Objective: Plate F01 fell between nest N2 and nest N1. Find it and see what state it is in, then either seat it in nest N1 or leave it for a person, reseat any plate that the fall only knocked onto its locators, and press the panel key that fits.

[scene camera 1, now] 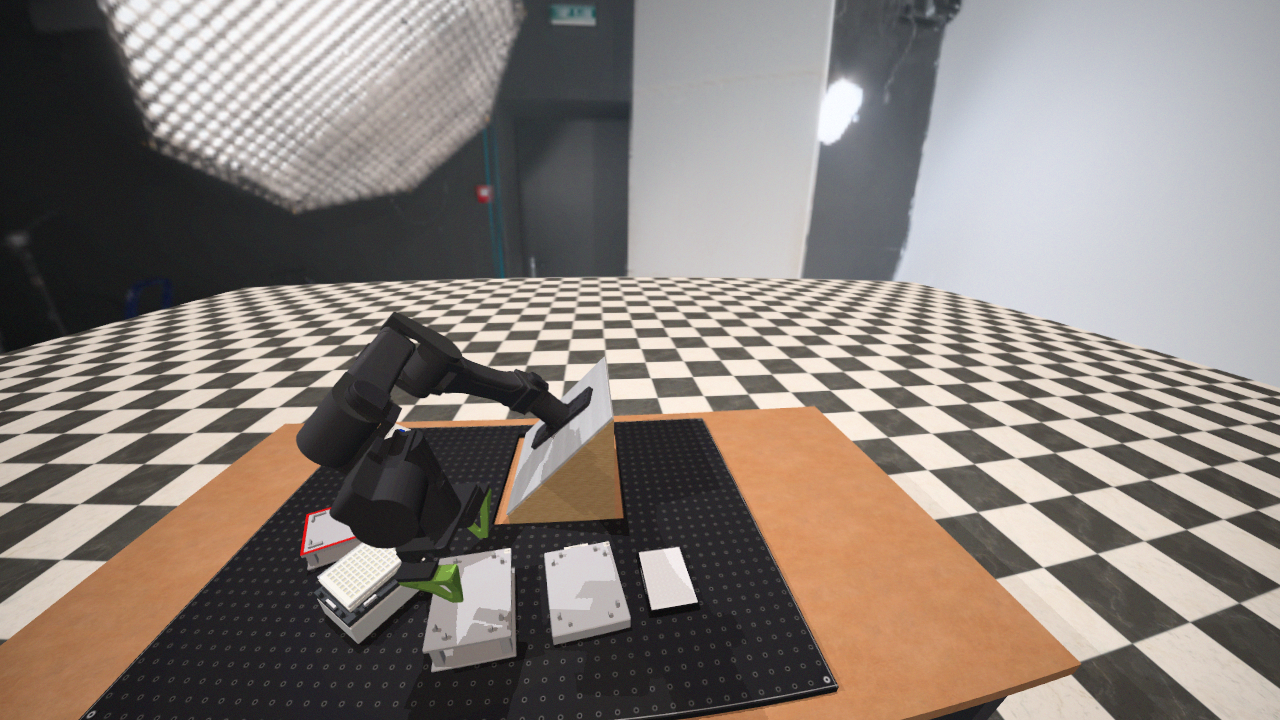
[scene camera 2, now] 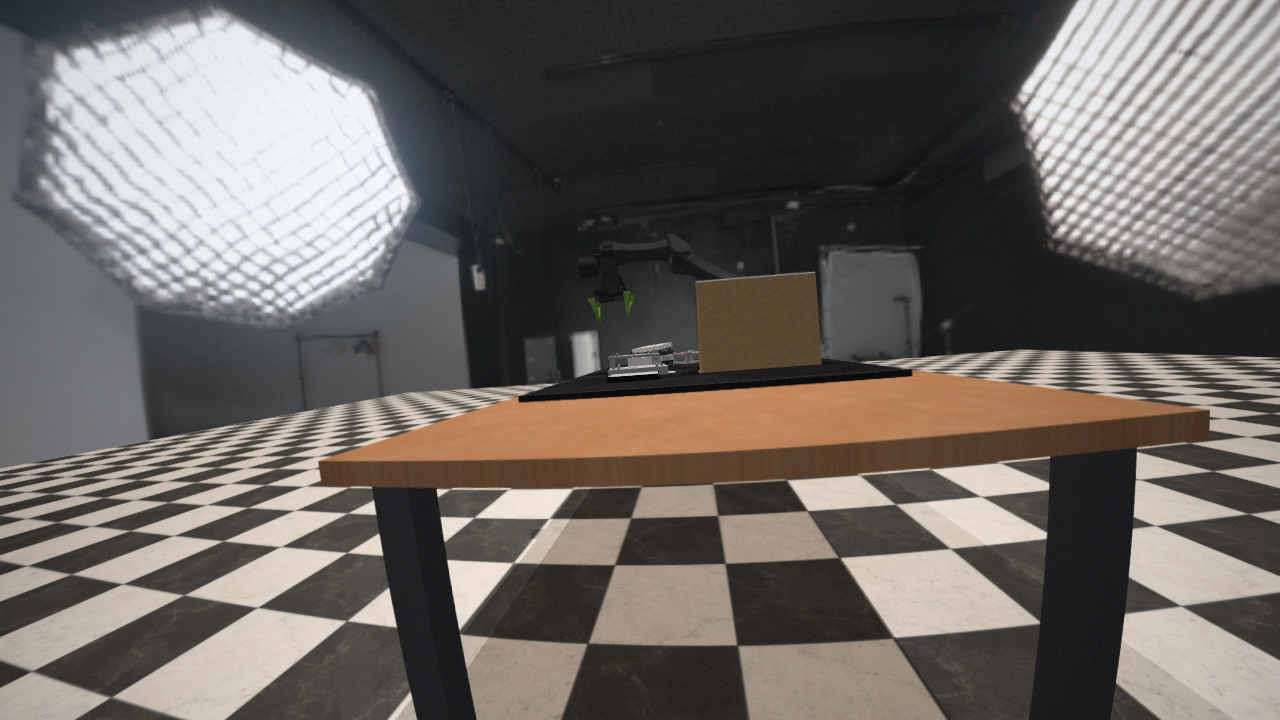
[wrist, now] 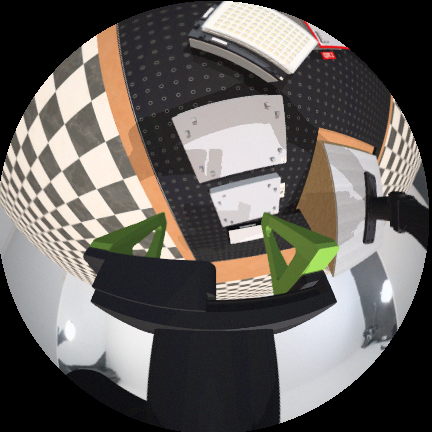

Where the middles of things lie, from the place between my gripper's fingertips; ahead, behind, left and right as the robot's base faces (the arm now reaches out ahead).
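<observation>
The N2 station (scene camera 1: pixel 586 599) is behind my hand by 11 cm, and it is also 13 cm to the left of my hand. Measured from my hand again, the station is 16 cm lower.
</observation>
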